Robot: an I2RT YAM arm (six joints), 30 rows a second.
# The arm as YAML. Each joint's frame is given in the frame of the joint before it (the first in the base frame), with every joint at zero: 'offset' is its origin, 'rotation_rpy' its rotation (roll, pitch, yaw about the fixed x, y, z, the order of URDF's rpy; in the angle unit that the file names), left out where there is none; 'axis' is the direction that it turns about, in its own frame. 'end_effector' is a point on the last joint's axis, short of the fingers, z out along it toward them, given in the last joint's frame.
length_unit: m
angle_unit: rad
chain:
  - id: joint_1
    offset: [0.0, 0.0, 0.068]
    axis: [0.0, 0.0, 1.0]
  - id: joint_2
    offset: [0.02, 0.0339, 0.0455]
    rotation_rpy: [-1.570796, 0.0, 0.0]
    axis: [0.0, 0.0, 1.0]
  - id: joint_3
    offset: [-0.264, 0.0, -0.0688]
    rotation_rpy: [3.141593, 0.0, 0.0]
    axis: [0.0, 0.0, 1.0]
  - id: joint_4
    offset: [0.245, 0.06, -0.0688]
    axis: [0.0, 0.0, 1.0]
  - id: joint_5
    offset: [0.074, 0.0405, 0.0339]
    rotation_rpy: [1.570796, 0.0, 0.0]
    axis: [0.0, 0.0, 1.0]
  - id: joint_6
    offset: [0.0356, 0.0, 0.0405]
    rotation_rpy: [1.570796, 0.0, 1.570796]
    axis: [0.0, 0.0, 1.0]
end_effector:
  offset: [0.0, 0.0, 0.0]
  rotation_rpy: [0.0, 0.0, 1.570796]
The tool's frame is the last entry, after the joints.
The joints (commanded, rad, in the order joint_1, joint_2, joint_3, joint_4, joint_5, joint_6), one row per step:
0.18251, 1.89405, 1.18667, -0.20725, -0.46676, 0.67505
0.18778, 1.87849, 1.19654, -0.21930, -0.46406, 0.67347
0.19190, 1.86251, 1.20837, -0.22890, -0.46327, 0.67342
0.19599, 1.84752, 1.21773, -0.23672, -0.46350, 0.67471
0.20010, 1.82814, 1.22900, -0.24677, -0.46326, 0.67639
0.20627, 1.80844, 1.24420, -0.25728, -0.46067, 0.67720
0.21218, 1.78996, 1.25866, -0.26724, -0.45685, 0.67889
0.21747, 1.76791, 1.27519, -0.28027, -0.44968, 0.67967
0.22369, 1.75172, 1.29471, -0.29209, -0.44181, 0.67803
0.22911, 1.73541, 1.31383, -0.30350, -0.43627, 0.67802
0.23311, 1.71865, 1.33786, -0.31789, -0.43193, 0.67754
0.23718, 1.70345, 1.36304, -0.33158, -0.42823, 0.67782
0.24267, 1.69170, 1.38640, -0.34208, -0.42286, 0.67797
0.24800, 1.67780, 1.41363, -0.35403, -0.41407, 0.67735
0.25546, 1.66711, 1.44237, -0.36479, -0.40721, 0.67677
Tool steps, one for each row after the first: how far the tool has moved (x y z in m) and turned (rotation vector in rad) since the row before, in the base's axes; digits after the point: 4 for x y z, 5 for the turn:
-0.0004, 0.0019, 0.0079, -0.00035, -0.01440, 0.00472
0.0000, 0.0016, 0.0088, 0.00281, -0.01803, 0.00366
-0.0004, 0.0016, 0.0079, 0.00397, -0.01548, 0.00335
-0.0008, 0.0015, 0.0100, 0.00469, -0.01930, 0.00282
-0.0007, 0.0022, 0.0113, 0.00345, -0.02382, 0.00389
-0.0010, 0.0020, 0.0107, 0.00293, -0.02210, 0.00218
-0.0015, 0.0016, 0.0124, 0.00090, -0.02560, -0.00027
-0.0008, 0.0021, 0.0113, -0.00096, -0.02542, 0.00154
-0.0012, 0.0017, 0.0113, 0.00176, -0.02425, 0.00132
-0.0012, 0.0012, 0.0129, 0.00301, -0.02662, 0.00100
-0.0013, 0.0012, 0.0128, 0.00411, -0.02634, 0.00104
-0.0012, 0.0017, 0.0112, 0.00274, -0.02460, 0.00116
-0.0017, 0.0014, 0.0132, 0.00166, -0.02992, -0.00142
-0.0017, 0.0023, 0.0127, 0.00300, -0.02907, 0.00211

